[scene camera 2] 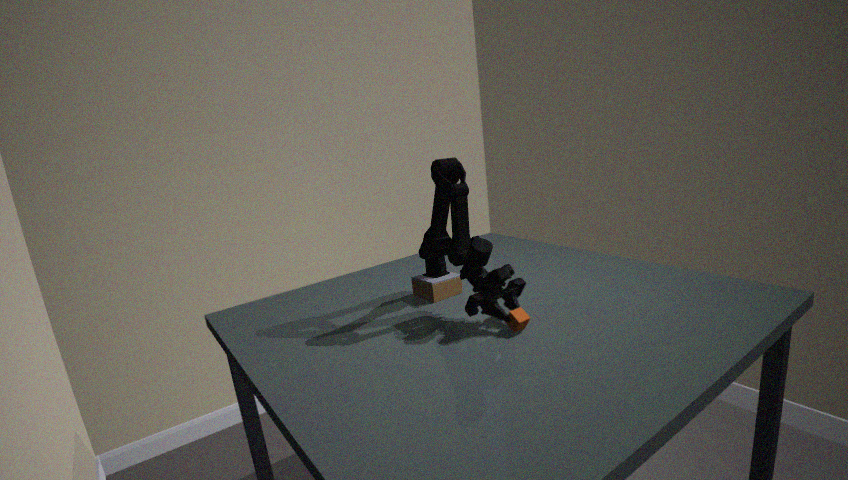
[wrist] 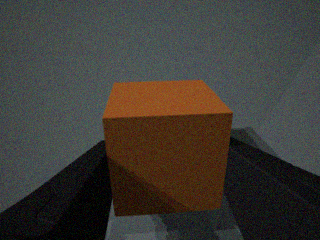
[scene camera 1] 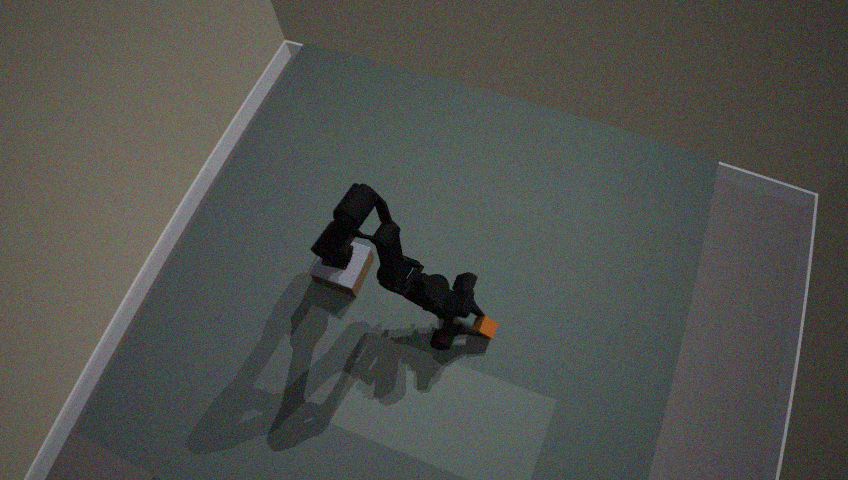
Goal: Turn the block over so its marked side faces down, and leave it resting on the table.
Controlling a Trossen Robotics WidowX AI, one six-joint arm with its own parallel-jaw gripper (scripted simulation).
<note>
The gripper [scene camera 1: 482, 327] carries a block [wrist: 167, 142].
The gripper shows as well in scene camera 2 [scene camera 2: 516, 318] and in the wrist view [wrist: 164, 147].
</note>
